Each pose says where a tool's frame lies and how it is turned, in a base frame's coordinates. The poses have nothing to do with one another.
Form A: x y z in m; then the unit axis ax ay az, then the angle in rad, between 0 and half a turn.
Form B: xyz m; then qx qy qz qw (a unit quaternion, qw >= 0). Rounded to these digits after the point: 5 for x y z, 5 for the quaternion.
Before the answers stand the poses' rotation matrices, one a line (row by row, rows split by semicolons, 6 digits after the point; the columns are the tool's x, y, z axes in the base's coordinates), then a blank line. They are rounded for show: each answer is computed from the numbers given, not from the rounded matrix.
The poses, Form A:
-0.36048 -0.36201 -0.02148 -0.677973 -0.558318 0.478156 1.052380
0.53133 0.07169 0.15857 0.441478 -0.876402 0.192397 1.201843
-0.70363 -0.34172 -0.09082 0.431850 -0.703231 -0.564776 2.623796
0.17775 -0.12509 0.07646 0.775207 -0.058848 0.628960 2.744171
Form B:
0.727395 -0.224365 -0.648504; 0.606293 0.652766 0.454209; 0.321412 -0.723572 0.610849
0.485253 -0.426826 -0.763118; -0.067927 0.851720 -0.519576; 0.871732 0.303962 0.384306
-0.520370 -0.288025 -0.803901; -0.847116 0.055328 0.528520; -0.107749 0.956023 -0.272782
0.232994 -0.331117 0.914371; 0.155751 -0.915406 -0.371179; 0.959925 0.228897 -0.161712

-0.36048 -0.36201 -0.02148 -0.34051 -0.28041 0.24015 0.86473
0.53133 0.07169 0.15857 0.24961 -0.49552 0.10878 0.82481
-0.70363 -0.34172 -0.09082 0.41746 -0.67979 -0.54595 0.25602
0.17775 -0.12509 0.07646 0.75995 -0.05769 0.61658 0.19741

